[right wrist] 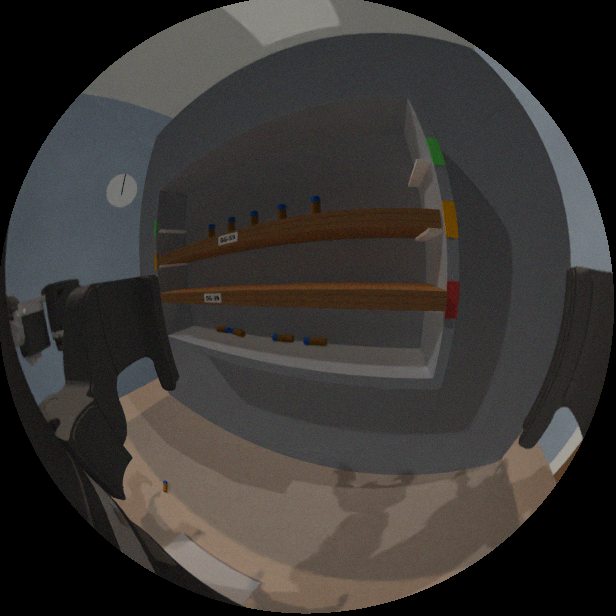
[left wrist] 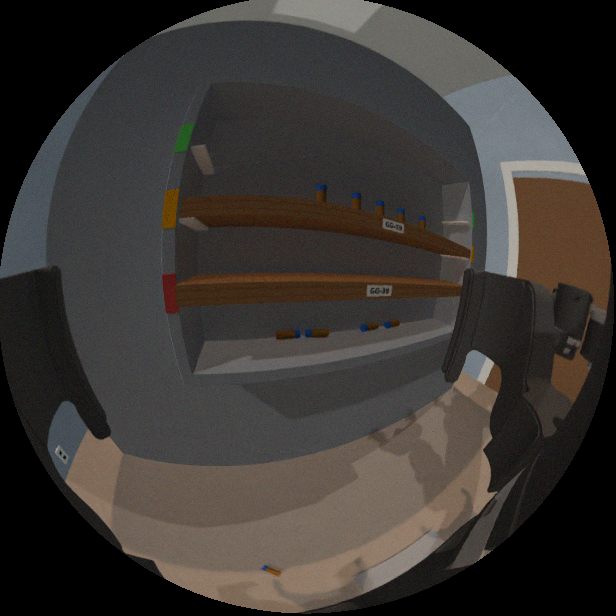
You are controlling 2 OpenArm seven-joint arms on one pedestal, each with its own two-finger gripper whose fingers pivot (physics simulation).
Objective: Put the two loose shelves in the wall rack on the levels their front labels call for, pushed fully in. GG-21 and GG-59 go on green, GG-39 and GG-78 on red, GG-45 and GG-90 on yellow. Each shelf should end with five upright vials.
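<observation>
The grey wall rack (left wrist: 321, 229) holds two wooden shelves. The upper shelf (left wrist: 321, 221), labelled GG-59 (left wrist: 393, 225), sits on the yellow level (left wrist: 170, 208) and carries several upright blue-capped vials (left wrist: 356, 200). The lower shelf (left wrist: 316, 288), labelled GG-39 (left wrist: 379, 291), sits on the red level (left wrist: 170, 293) and shows no vials on top. Several vials (left wrist: 301, 333) lie on their sides on the rack floor. One vial (left wrist: 270, 570) lies on the room floor. The green level (left wrist: 184, 137) is empty. My left gripper (left wrist: 275, 356) is open, back from the rack. My right gripper (right wrist: 350, 390) is open too.
The right wrist view shows both shelves (right wrist: 298, 226), the fallen vials (right wrist: 281, 337) on the rack floor and one vial (right wrist: 164, 486) on the room floor. A clock (right wrist: 121, 190) hangs on the wall left of the rack. A brown door (left wrist: 557, 229) is to the right.
</observation>
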